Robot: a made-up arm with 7 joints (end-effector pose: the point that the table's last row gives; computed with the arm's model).
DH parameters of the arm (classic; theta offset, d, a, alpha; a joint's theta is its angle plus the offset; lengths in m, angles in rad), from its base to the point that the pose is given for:
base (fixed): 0 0 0.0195 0
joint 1: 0 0.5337 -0.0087 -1.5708
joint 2: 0 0.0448 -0.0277 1.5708
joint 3: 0 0.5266 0.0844 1.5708
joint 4: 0 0.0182 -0.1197 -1.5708
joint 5: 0 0.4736 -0.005 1.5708
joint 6: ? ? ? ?
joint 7: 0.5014 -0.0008 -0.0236 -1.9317
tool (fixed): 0.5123 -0.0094 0 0
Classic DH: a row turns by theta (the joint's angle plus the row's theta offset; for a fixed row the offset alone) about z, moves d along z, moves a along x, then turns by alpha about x.
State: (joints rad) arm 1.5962 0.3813 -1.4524 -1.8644 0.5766 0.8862 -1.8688
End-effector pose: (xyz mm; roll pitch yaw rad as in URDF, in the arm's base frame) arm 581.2 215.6 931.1 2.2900 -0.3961 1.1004
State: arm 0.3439 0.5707 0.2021 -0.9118 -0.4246 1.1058 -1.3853
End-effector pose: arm 778.2 386.7 1087.7 1.3151 -0.0243 1.4553
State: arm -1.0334 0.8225 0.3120 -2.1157 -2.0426 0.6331 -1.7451
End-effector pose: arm 500.3 -482.5 381.4 -2.9018 0.7226 2.4523
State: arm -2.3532 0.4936 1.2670 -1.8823 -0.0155 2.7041 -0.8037
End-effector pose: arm 196.1 -725.0 939.9 1.5370 -1.2336 -1.0837
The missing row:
joint 6: 0 -0.0153 0.0911 1.5708
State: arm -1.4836 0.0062 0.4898 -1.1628 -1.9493 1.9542 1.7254
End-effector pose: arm 391.4 -448.5 1357.2 -2.6737 -0.3870 1.5102
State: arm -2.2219 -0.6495 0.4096 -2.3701 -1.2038 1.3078 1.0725
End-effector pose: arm 44.8 -352.8 956.1 -1.1563 -1.0076 -1.3573
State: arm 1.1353 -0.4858 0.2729 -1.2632 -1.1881 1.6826 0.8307
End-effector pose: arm -128.9 190.0 1479.9 -2.7347 -1.0407 -2.3300
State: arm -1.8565 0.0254 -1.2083 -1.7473 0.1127 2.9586 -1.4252
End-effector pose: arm -531.3 -14.4 1159.8 -0.2867 -0.6363 -1.1486
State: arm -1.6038 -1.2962 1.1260 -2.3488 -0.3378 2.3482 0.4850
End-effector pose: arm 614.7 197.0 786.2 -0.9604 -0.8647 0.6014
